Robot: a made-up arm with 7 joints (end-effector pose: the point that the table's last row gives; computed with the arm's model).
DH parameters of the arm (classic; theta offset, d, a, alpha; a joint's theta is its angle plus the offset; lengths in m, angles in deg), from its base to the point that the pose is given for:
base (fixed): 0 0.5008 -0.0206 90
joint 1: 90 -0.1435 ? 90
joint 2: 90 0.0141 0.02 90
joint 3: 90 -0.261 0.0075 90
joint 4: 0 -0.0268 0.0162 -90
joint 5: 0 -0.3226 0.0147 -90
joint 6: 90 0.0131 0.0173 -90
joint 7: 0 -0.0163 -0.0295 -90
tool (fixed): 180 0.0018 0 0
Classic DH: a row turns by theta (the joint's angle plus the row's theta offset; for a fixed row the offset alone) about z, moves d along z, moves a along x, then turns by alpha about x.
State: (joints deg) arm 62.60 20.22 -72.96 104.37 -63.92 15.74 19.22
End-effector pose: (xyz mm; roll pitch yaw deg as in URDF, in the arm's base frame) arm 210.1 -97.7 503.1 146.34 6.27 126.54
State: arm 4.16 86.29 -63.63 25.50 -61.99 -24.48 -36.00
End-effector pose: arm 78.2 662.9 335.6 98.49 -56.24 -145.06
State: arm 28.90 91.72 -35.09 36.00 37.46 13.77 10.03
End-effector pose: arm 204.8 642.6 564.0 -148.39 -18.12 -118.41
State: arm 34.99 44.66 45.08 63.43 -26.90 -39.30 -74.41
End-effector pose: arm 227.4 544.5 559.1 -23.60 38.11 -23.58
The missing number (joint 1, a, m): 0.0281
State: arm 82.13 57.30 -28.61 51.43 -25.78 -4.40 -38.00
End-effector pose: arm 338.9 422.6 717.6 -136.88 71.85 -129.67
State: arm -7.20 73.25 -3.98 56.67 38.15 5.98 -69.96
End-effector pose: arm 293.3 526.9 364.3 -132.17 28.92 -94.02
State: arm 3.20 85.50 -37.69 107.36 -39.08 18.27 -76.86
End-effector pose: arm 259.0 260.3 314.8 139.53 43.06 131.43
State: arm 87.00 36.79 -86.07 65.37 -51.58 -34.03 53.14
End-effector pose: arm 422.7 77.1 541.0 96.60 -50.65 -172.00
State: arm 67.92 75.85 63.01 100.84 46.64 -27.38 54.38
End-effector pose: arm -231.3 401.7 685.7 97.51 36.07 79.11
